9 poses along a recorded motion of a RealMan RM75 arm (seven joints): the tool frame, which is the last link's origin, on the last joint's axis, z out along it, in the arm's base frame.
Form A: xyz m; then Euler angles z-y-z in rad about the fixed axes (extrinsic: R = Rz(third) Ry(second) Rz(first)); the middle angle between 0 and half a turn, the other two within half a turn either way.
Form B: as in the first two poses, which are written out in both.
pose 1, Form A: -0.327 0.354 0.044 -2.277 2.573 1.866
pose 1, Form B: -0.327 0.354 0.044 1.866 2.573 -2.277
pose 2, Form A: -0.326 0.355 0.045 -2.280 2.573 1.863
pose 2, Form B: -0.326 0.355 0.045 1.863 2.573 -2.280
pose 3, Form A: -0.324 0.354 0.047 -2.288 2.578 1.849
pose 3, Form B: -0.324 0.354 0.047 1.849 2.578 -2.288
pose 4, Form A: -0.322 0.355 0.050 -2.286 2.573 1.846
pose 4, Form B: -0.322 0.355 0.050 1.846 2.573 -2.286
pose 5, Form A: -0.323 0.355 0.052 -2.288 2.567 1.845
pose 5, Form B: -0.323 0.355 0.052 1.845 2.567 -2.288
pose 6, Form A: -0.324 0.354 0.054 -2.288 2.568 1.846
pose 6, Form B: -0.324 0.354 0.054 1.846 2.568 -2.288
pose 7, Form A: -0.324 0.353 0.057 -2.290 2.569 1.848
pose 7, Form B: -0.324 0.353 0.057 1.848 2.569 -2.290
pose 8, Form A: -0.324 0.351 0.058 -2.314 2.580 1.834
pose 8, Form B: -0.324 0.351 0.058 1.834 2.580 -2.314
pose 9, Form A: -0.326 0.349 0.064 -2.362 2.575 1.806
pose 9, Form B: -0.326 0.349 0.064 1.806 2.575 -2.362
